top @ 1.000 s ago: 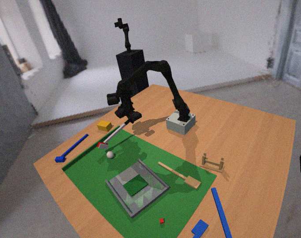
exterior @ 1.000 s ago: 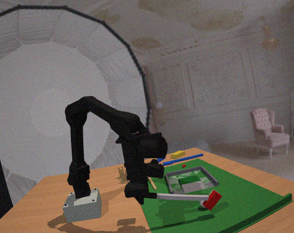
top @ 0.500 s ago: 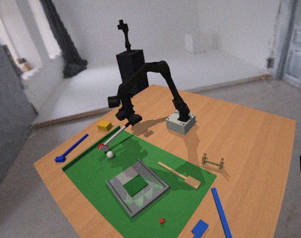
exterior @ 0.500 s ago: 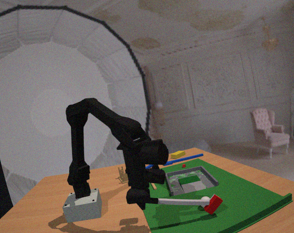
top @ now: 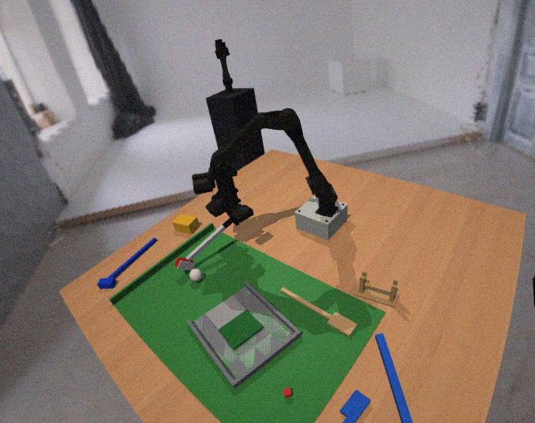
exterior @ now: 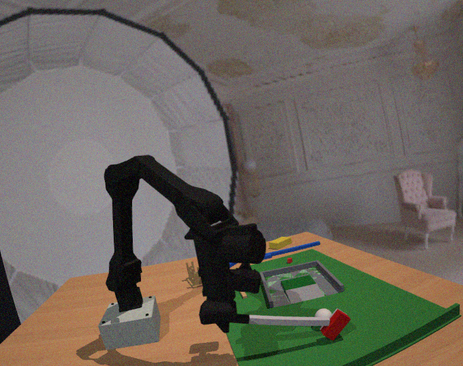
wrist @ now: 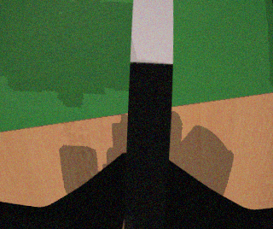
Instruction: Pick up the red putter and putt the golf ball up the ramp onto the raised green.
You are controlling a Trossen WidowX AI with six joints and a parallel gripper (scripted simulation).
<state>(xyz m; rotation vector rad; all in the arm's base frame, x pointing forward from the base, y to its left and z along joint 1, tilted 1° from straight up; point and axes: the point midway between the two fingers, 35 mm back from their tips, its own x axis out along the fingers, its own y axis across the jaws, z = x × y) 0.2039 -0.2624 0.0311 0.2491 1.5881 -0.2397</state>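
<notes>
My gripper tip is 11 cm short of the red putter and 3 cm to the left of it. The rest, counted from my gripper tip: yellow block (4 cm ahead, 26 cm to the right, 5 cm below); white golf ball (23 cm ahead, 1 cm to the right, 5 cm below); blue putter (31 cm ahead, 32 cm to the right, 6 cm below).
</notes>
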